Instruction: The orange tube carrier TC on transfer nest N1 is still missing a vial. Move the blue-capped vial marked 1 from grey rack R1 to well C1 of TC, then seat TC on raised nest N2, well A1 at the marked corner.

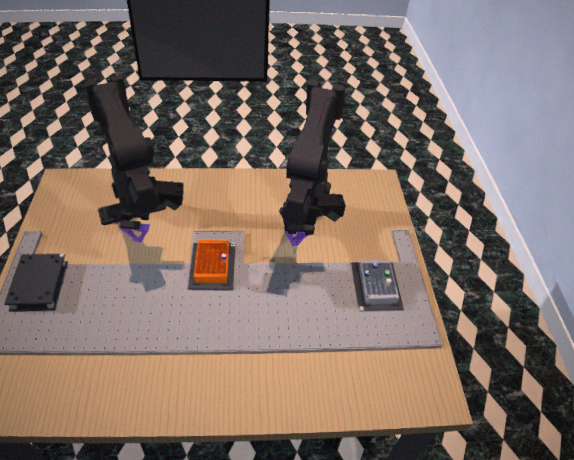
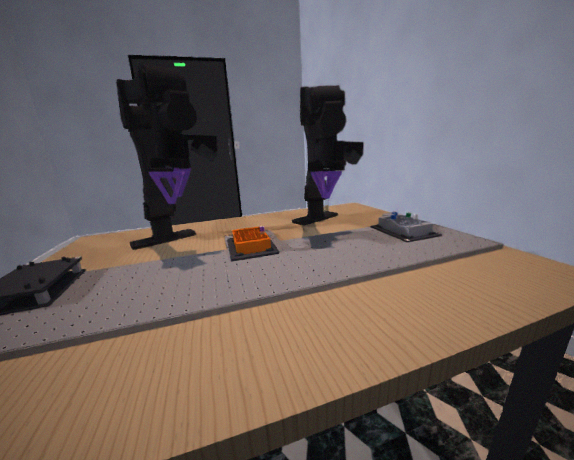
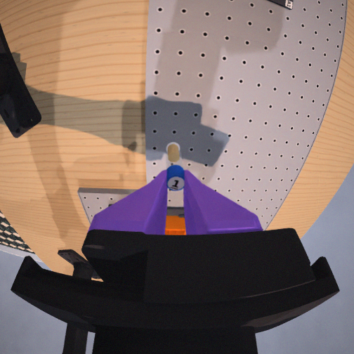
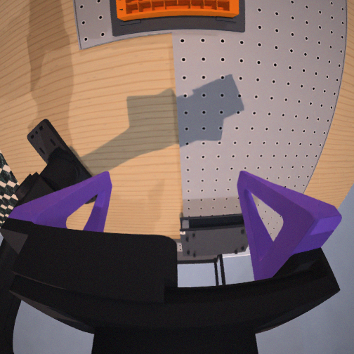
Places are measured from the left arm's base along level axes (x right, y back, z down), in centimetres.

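Pixels of known places: left gripper, between the fingertips: (image 1: 294, 244) (image 2: 325, 198); right gripper, between the fingertips: (image 1: 142, 227) (image 2: 175, 200); left arm's base, origin of its link: (image 2: 315, 218); right arm's base, origin of its link: (image 2: 164, 239).
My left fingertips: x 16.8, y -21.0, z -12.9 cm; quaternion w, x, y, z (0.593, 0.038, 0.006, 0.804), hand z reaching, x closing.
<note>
Ahead of a thing's pixels: the offset from my left fingertips to its top centre. Level surfaces: height alone.
My left gripper (image 1: 295, 244) (image 2: 326, 197) (image 3: 175, 177) is shut on the blue-capped vial marked 1 (image 3: 175, 179) and holds it in the air, between the orange carrier and the grey rack. The orange tube carrier TC @(dx +19.5, dy +9.8, dz +7.9 cm) (image 1: 212, 262) (image 2: 252, 242) (image 3: 175, 226) (image 4: 175, 15) sits on the dark nest N1 @(dx +19.5, dy +9.8, dz +10.3 cm) (image 1: 210, 287) (image 2: 254, 255) (image 4: 180, 27), with a purple-capped vial @(dx +16.7, dy +7.8, dz +6.0 cm) (image 1: 223, 256) (image 2: 261, 229) in it. Grey rack R1 @(dx -19.6, dy -13.3, dz +8.1 cm) (image 1: 381, 299) (image 2: 413, 229) stands at the right. Raised nest N2 @(dx +64.9, dy +20.2, dz +6.9 cm) (image 1: 35, 280) (image 2: 35, 278) (image 4: 212, 241) stands at the left. My right gripper (image 1: 139, 240) (image 2: 172, 202) (image 4: 174, 177) is open and empty above the table, left of the carrier.
Rack R1 holds several vials, among them a green-capped vial @(dx -21.7, dy -13.4, dz +6.2 cm) (image 1: 387, 273) (image 2: 408, 215) and blue-capped ones. A grey perforated plate @(dz +11.6 cm) (image 1: 280, 330) (image 2: 210, 290) lies under the nests and rack on the wooden table @(dz +12.9 cm) (image 1: 240, 395) (image 2: 300, 350).
</note>
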